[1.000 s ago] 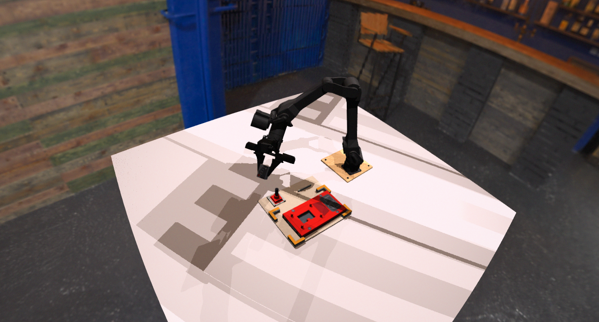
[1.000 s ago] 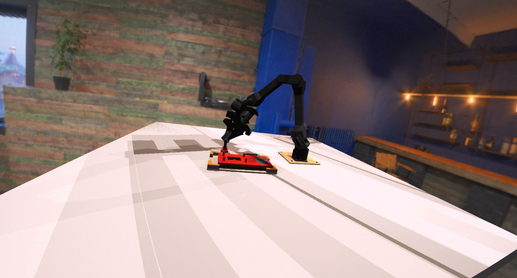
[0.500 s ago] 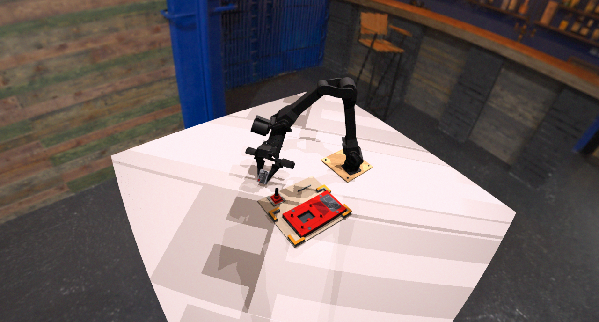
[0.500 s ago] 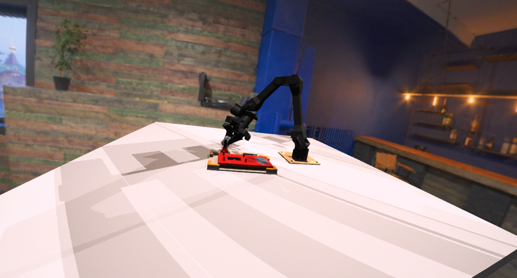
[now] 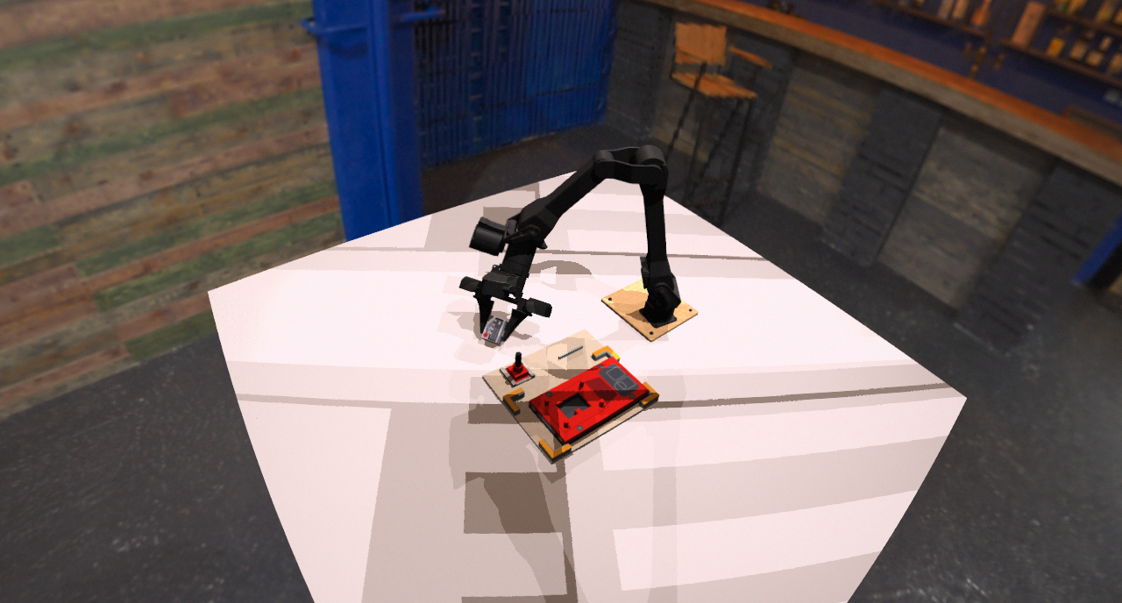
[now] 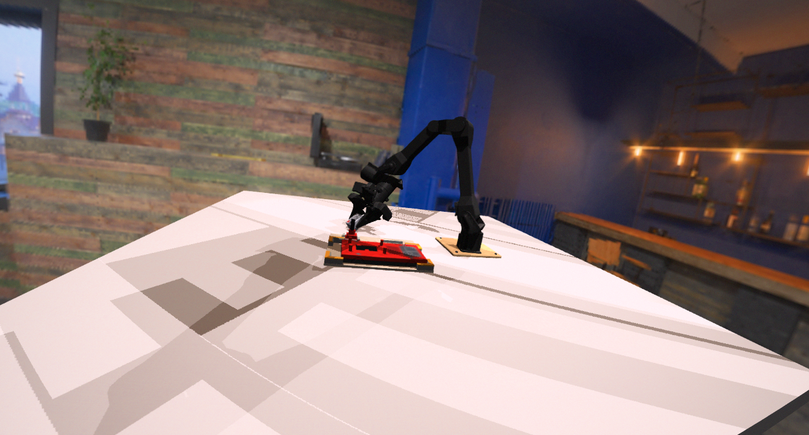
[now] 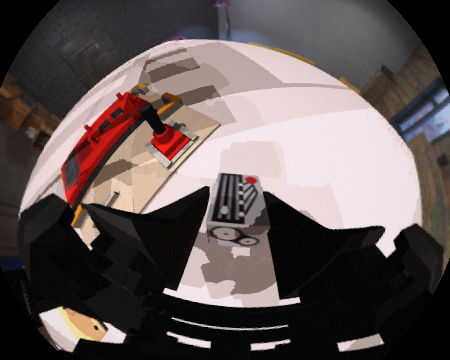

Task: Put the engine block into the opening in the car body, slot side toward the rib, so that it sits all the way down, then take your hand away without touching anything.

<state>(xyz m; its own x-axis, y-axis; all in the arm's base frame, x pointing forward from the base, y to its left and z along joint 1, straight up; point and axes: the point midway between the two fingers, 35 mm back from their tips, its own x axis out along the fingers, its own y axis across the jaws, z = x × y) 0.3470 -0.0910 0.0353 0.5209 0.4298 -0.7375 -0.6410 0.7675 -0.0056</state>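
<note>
The grey finned engine block lies 10 mm behind my gripper tip, 10 mm to the right of it and 10 mm above it. The rest, counted from my gripper tip: black upright peg 10 mm behind, 100 mm to the left, 20 mm above.
</note>
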